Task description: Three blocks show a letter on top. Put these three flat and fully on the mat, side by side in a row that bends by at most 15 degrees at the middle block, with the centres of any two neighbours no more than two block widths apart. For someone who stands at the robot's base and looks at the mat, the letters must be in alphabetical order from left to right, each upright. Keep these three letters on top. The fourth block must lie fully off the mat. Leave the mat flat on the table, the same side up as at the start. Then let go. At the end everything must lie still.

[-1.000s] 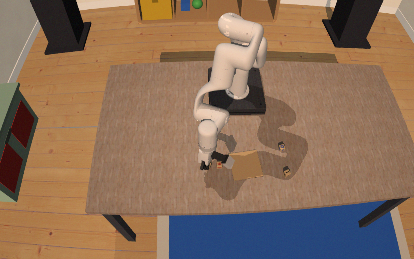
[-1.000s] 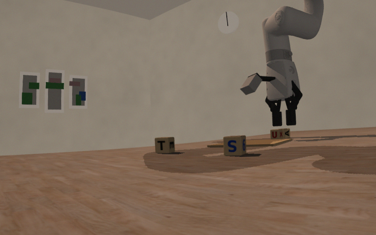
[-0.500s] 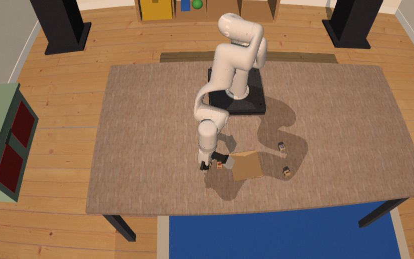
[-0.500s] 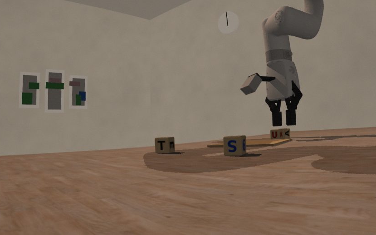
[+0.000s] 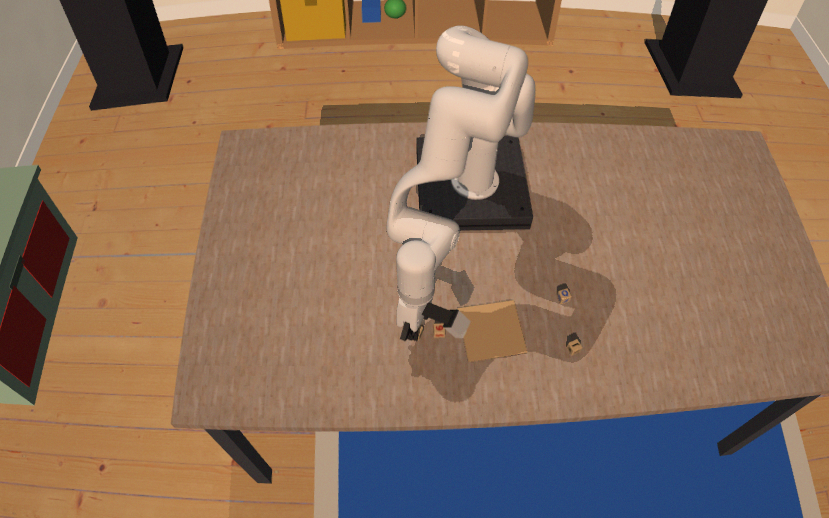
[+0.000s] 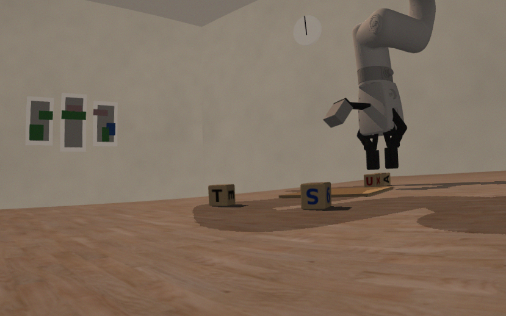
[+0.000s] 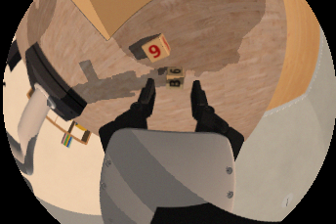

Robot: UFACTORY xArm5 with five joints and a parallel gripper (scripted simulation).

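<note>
Right now my hand is 50 mm to the right of the letter block and 40 mm above it. The rest, counted from my hand: tan mat 180 mm to the left, 50 mm below.
</note>
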